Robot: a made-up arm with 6 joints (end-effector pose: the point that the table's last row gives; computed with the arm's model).
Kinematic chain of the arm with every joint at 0, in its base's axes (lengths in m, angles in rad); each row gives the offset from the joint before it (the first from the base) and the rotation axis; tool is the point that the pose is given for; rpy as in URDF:
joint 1: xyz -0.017 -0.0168 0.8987 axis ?
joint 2: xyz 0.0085 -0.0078 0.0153 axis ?
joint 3: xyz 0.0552 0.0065 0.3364 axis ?
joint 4: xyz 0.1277 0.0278 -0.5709 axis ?
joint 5: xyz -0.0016 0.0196 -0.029 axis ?
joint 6: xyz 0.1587 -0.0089 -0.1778 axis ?
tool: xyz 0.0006 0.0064 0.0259 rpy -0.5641 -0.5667 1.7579
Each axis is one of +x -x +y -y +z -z.
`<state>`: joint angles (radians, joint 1 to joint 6).
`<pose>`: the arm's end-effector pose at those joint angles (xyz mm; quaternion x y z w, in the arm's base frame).
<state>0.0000 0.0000 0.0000 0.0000 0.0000 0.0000</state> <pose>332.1 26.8 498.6 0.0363 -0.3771 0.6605 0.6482</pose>
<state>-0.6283 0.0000 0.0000 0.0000 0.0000 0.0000</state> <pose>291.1 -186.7 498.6 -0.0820 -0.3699 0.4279 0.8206</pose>
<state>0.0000 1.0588 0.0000 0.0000 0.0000 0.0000</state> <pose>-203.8 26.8 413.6 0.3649 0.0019 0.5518 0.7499</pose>
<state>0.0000 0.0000 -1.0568 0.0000 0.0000 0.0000</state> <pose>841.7 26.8 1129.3 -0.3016 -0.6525 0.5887 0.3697</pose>
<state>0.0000 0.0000 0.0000 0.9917 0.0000 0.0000</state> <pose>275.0 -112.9 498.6 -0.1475 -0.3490 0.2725 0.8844</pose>
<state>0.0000 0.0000 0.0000 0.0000 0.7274 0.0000</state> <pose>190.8 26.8 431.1 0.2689 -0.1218 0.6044 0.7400</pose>
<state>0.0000 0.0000 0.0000 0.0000 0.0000 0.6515</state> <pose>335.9 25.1 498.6 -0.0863 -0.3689 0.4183 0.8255</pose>
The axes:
joint 1: +z
joint 2: +y
joint 3: +y
joint 4: -z
joint 5: +y
joint 6: -z

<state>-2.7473 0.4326 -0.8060 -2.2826 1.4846 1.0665</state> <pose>-675.6 -196.3 548.8 0.0670 0.4911 0.0260 0.8681</pose>
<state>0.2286 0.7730 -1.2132 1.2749 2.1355 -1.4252</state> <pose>543.1 352.1 563.7 0.7649 -0.5938 0.1869 0.1654</pose>
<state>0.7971 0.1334 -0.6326 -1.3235 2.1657 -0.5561</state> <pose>437.2 193.9 703.1 0.0853 0.6616 0.7335 0.1307</pose>
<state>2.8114 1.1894 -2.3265 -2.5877 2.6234 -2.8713</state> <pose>-900.7 380.6 1036.6 0.3257 -0.7911 -0.4857 0.1795</pose>
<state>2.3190 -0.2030 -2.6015 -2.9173 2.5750 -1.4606</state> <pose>98.5 -93.8 1886.6 -0.2042 -0.1605 0.9416 0.2144</pose>
